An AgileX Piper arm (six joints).
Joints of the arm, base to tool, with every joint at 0 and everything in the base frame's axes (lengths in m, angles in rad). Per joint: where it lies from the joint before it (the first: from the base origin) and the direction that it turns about. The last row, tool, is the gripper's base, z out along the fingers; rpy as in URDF.
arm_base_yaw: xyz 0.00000 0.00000 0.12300 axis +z
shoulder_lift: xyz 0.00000 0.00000 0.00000 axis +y
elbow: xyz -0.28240 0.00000 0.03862 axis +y
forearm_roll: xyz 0.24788 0.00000 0.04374 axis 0.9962 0 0.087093
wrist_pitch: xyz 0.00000 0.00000 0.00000 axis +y
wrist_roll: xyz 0.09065 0.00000 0.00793 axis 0.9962 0 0.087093
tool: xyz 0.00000 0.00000 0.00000 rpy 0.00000 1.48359 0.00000
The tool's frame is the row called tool.
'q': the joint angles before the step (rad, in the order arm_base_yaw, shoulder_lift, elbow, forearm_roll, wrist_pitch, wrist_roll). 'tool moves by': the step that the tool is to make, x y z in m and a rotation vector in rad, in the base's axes. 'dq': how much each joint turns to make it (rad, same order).
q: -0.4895 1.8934 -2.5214 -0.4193 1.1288 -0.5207
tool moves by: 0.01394 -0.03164 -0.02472 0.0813 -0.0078 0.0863
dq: -0.0938 0.0637 0.0000 0.2116 -0.0559 -0.0892
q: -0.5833 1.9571 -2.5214 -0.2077 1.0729 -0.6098
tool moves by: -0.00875 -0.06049 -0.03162 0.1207 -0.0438 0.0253
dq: -0.1732 0.0799 0.0001 0.2649 -0.0457 -0.1025
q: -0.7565 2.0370 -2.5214 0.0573 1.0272 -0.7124
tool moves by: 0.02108 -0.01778 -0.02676 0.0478 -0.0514 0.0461
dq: -0.0129 0.0739 0.0000 0.1059 -0.0758 -0.0281
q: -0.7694 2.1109 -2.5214 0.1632 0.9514 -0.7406
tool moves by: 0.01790 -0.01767 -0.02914 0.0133 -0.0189 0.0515
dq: -0.0128 0.0744 -0.0001 0.0971 -0.0667 -0.0792
